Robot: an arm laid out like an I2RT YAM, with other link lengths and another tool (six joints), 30 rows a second.
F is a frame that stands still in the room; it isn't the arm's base.
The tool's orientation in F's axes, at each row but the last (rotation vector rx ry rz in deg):
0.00 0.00 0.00
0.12 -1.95 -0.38
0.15 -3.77 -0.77
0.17 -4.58 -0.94
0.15 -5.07 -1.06
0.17 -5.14 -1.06
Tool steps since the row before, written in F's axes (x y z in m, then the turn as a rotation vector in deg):
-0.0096 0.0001 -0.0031 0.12 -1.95 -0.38
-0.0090 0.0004 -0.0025 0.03 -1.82 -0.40
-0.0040 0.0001 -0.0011 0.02 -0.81 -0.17
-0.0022 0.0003 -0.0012 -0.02 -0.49 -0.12
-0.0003 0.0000 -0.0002 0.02 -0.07 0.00
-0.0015 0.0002 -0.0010 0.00 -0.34 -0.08
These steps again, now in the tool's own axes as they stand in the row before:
-0.0096 0.0001 -0.0031 0.12 -1.95 -0.38
-0.0091 0.0003 -0.0022 0.03 -1.82 -0.40
-0.0041 0.0000 -0.0008 0.02 -0.81 -0.17
-0.0023 0.0003 -0.0010 -0.02 -0.49 -0.12
-0.0003 0.0000 -0.0002 0.02 -0.07 0.00
-0.0016 0.0002 -0.0009 0.00 -0.34 -0.08

